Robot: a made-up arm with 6 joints.
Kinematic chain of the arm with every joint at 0, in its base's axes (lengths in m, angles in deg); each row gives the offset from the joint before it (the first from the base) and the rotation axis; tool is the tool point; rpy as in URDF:
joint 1: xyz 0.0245 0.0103 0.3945 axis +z
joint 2: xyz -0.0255 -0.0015 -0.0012 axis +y
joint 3: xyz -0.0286 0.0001 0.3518 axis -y
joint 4: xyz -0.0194 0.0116 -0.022 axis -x
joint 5: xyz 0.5 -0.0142 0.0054 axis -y
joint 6: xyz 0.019 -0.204 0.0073 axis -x
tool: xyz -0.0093 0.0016 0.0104 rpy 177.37 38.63 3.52
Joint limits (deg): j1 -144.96..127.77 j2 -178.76..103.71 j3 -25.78..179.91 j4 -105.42..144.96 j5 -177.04..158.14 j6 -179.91..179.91
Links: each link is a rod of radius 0.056 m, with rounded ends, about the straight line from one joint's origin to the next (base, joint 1, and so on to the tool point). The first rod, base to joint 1, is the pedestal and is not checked.
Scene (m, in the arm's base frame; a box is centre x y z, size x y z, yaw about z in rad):
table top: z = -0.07
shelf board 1: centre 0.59 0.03 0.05 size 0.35 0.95 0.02 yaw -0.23
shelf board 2: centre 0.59 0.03 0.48 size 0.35 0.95 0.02 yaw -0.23
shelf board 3: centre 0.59 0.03 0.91 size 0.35 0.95 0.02 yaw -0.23
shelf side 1: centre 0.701 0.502 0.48 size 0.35 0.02 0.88 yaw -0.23
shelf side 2: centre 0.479 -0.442 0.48 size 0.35 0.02 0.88 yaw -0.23
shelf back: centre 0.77 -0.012 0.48 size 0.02 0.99 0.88 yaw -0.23
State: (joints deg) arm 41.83 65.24 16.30 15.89 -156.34 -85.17
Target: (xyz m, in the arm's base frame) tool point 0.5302 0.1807 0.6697
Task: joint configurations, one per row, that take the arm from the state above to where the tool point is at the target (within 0.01 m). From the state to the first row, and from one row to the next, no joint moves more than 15 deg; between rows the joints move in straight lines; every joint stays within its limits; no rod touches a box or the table.
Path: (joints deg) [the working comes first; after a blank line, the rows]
Joints at the target: 42.46 11.83 1.31 10.65 -158.65 -85.47
Straight joint move there: touches shelf board 2.

1: 52.94 58.25 4.75 10.66 -156.84 -85.02
2: 64.05 51.27 -6.81 5.43 -157.34 -84.88
3: 75.16 44.28 -18.36 0.20 -157.84 -84.73
4: 76.37 29.99 -19.48 -0.90 -158.40 -84.74
5: 77.59 15.71 -20.59 -2.00 -158.97 -84.75
6: 78.81 1.42 -21.71 -3.10 -159.53 -84.76
7: 80.02 -12.86 -22.83 -4.21 -160.09 -84.77
8: 81.24 -27.14 -23.94 -5.31 -160.65 -84.78
9: 68.31 -14.15 -15.52 0.01 -159.98 -85.01
10: 55.38 -1.16 -7.11 5.33 -159.31 -85.24
11: 42.46 11.83 1.31 10.65 -158.65 -85.47

